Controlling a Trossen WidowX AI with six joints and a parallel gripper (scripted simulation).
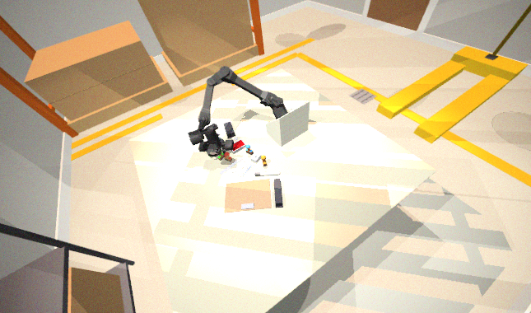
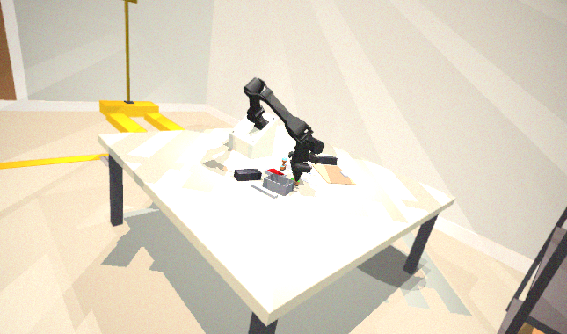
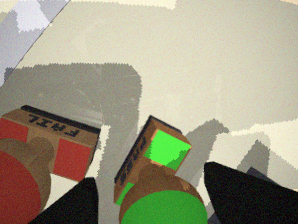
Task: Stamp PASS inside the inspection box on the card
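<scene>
Now: the green stamp 10 mm below my gripper tip. Also, from my gripper tip: red stamp (40 mm to the left, 30 mm behind, 10 mm below); then grey tray (100 mm to the right, 20 mm below); then red ink pad (110 mm behind, 20 mm to the right, 20 mm below).
</scene>
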